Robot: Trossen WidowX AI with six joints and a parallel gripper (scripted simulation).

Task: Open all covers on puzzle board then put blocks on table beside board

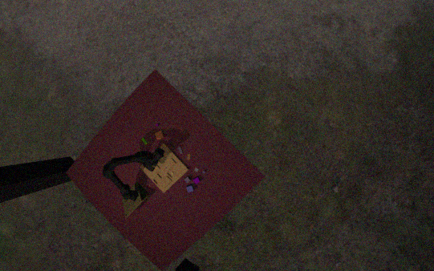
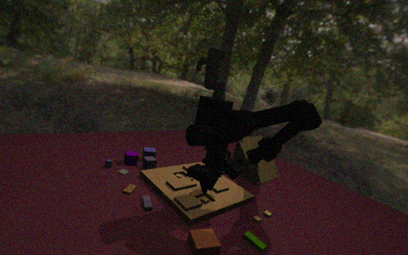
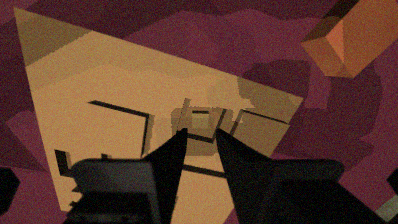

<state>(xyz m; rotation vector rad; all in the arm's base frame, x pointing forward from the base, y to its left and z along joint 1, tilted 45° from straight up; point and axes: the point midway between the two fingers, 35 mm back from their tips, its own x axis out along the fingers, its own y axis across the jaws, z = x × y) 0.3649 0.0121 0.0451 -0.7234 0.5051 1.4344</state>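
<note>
Now: the dark block 29 cm to the right of my gripper tip and 3 cm below it. Round my gripper tip: green bar: 19 cm to the left, 4 cm below, 2 cm ahead; then orange block: 14 cm ahead, 12 cm to the left, 3 cm below; then grey bar: 15 cm ahead, 9 cm to the right, 4 cm below.
</note>
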